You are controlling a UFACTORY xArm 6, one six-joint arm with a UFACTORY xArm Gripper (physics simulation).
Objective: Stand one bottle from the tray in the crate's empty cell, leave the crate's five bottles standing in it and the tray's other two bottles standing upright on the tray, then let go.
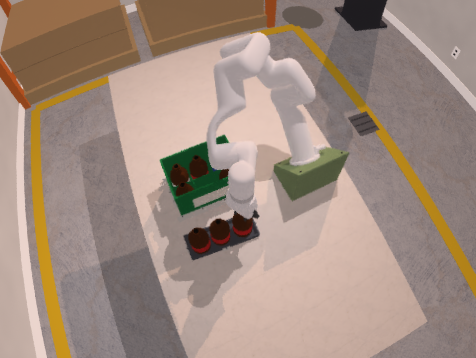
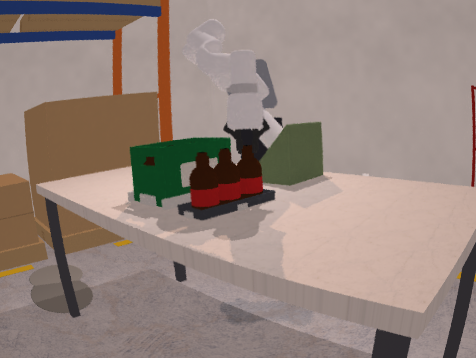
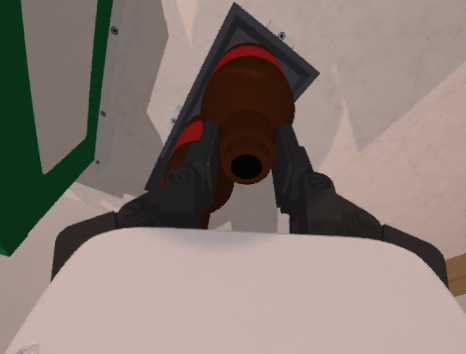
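Pixels of known places: gripper, fingertip midpoint: (image 1: 242, 214) (image 2: 247, 153) (image 3: 246, 143); arm's base, origin of the base link: (image 1: 305, 159) (image 2: 283, 147).
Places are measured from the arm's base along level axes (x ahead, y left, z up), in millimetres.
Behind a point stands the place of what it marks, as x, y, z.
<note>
Three brown bottles with red labels stand upright in a row on the dark tray (image 1: 225, 248) @[405, 211, -100] (image 2: 220, 212) @[477, 211, -108] (image 3: 309, 75) @[271, 196, -93]: the near-left bottle (image 1: 199, 241) @[489, 190, 2] (image 2: 205, 187) @[508, 197, -39], the middle bottle (image 1: 220, 232) @[408, 181, 3] (image 2: 227, 177) @[427, 187, -28] (image 3: 187, 140) @[385, 126, -47] and the end bottle (image 1: 243, 227) @[324, 184, -11] (image 2: 250, 172) @[338, 180, -28] (image 3: 247, 95) @[298, 136, 4]. My gripper (image 2: 248, 146) @[316, 150, 22] (image 3: 246, 143) @[316, 150, 22] is shut on the end bottle's neck, one finger on each side. The green crate (image 1: 186, 205) @[496, 28, -22] (image 2: 152, 182) @[535, -33, -46] (image 3: 50, 205) @[524, 31, 0] stands beside the tray. Inside it, brown bottles (image 1: 178, 175) @[493, -89, 10] (image 1: 198, 166) @[409, -101, 11] (image 1: 184, 189) @[485, -8, 36] (image 1: 224, 174) @[324, -34, 10] show in part. My arm hides its right side, and the empty cell cannot be made out.
The olive-green base block (image 1: 310, 177) @[29, 99, 37] (image 2: 300, 155) @[19, 98, -21] under my arm stands on the table (image 1: 320, 280) @[108, 455, -116] (image 2: 350, 225) @[365, 536, -116], right of the crate and tray. Large brown boxes (image 1: 75, 45) (image 2: 100, 130) stand on the floor beyond the table's edge.
</note>
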